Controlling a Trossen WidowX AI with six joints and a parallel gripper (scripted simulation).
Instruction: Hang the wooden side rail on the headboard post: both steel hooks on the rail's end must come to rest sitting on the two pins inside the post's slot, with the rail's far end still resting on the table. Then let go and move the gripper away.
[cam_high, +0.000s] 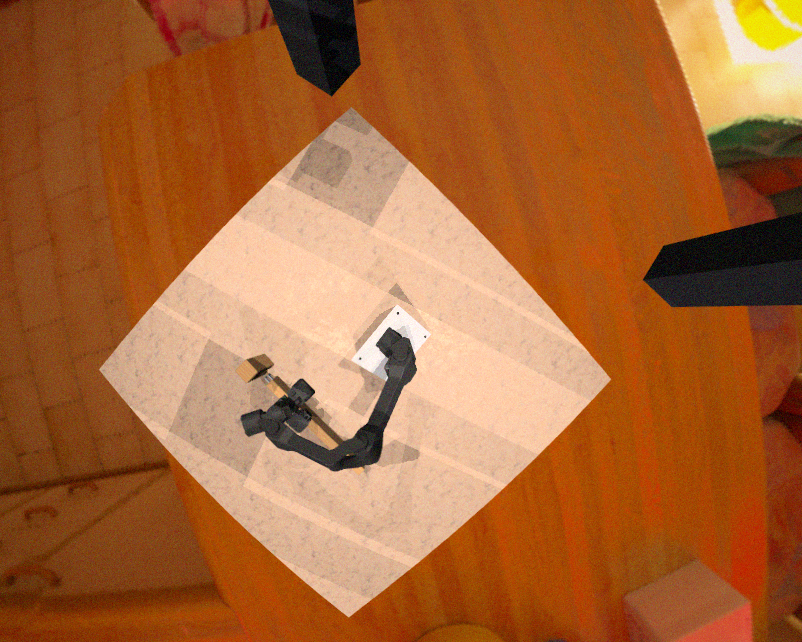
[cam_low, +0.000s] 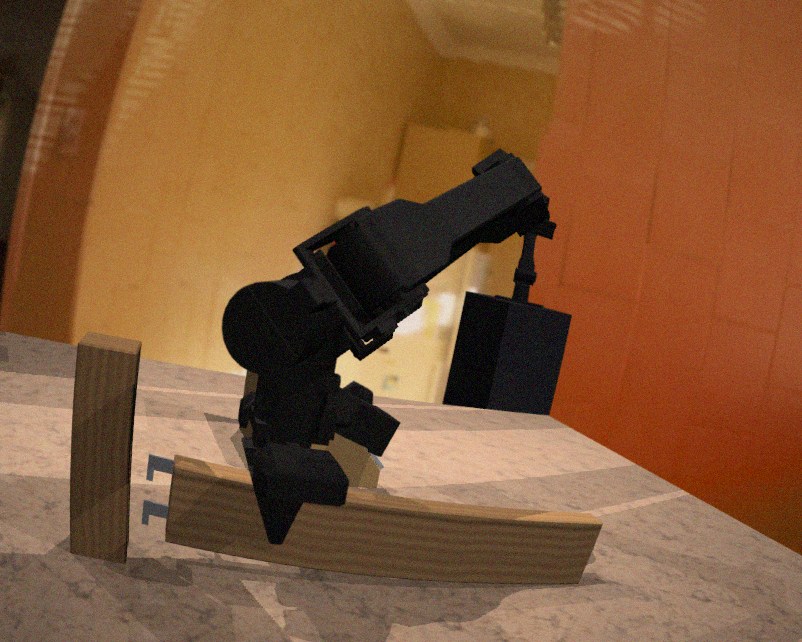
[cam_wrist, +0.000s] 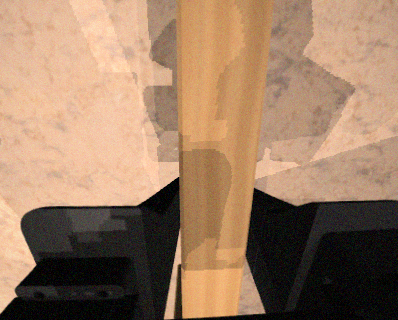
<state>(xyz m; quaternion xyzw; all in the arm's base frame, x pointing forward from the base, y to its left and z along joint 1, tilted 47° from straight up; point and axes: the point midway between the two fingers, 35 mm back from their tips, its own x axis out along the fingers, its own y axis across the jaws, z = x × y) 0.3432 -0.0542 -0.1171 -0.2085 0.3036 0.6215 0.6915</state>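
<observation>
Right now my gripper tip is 15 cm to the left of the headboard post, 4 cm below it and 2 cm past it.
</observation>
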